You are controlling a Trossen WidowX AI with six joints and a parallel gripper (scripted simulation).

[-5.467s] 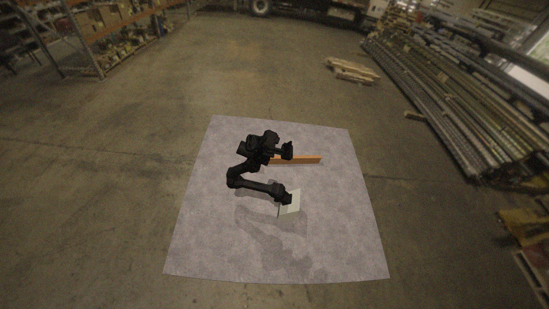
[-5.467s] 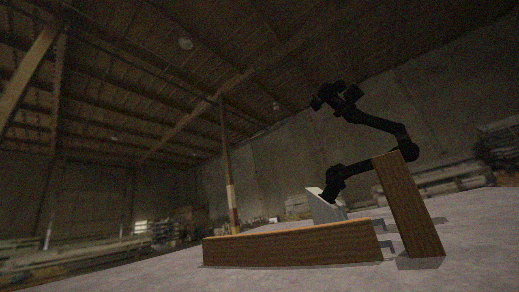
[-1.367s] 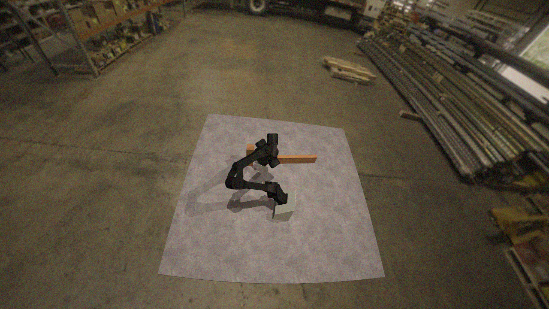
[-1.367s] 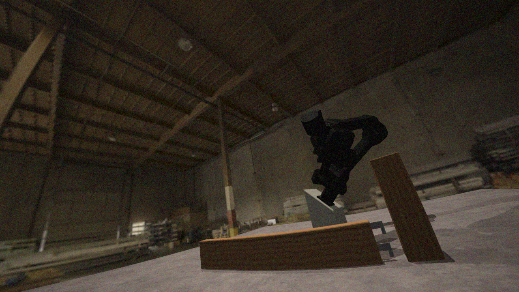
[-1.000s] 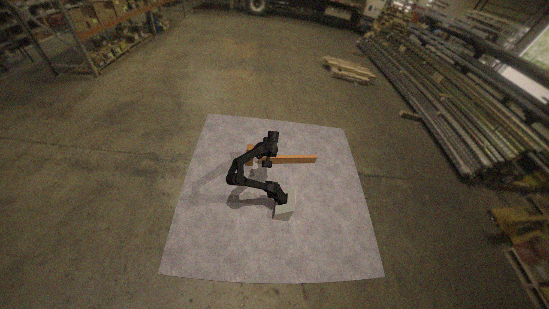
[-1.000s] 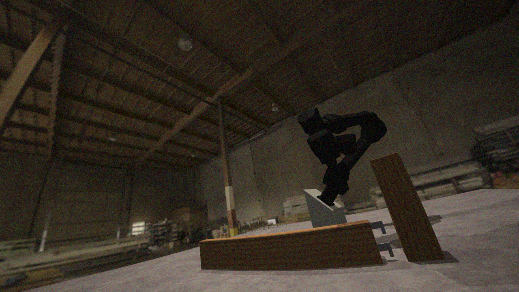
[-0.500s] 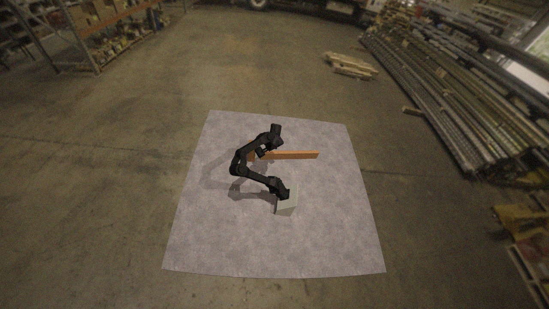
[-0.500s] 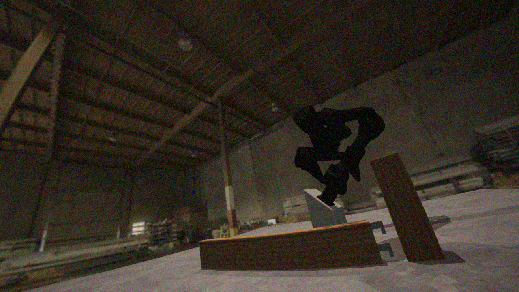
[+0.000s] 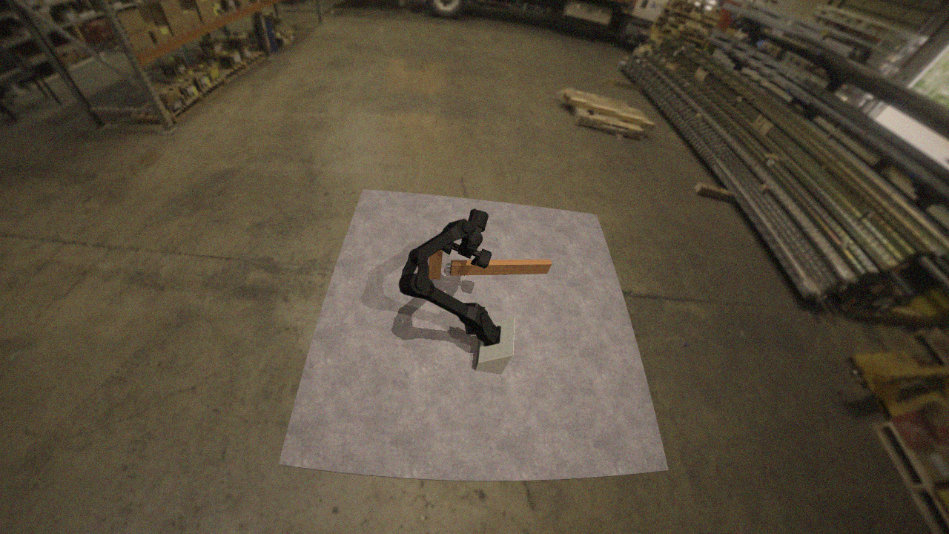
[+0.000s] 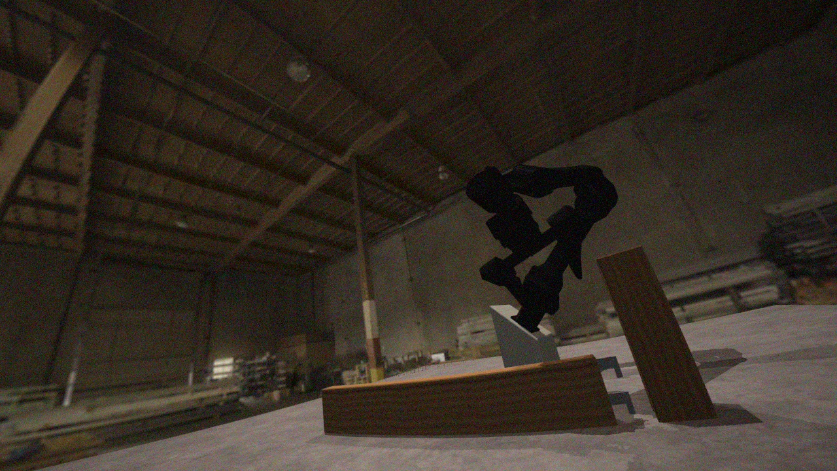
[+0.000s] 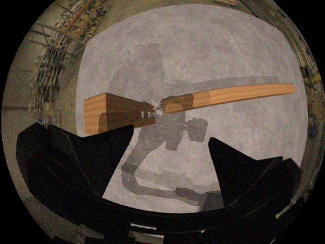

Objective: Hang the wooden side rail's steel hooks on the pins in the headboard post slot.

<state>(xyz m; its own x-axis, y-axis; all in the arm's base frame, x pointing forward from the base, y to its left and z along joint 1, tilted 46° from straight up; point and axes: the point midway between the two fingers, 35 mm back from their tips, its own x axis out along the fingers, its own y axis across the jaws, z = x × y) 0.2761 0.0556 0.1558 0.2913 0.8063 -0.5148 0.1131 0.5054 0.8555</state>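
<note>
The headboard post is 2 cm ahead of my gripper tip, 10 cm to the left of it and 7 cm below it.
</note>
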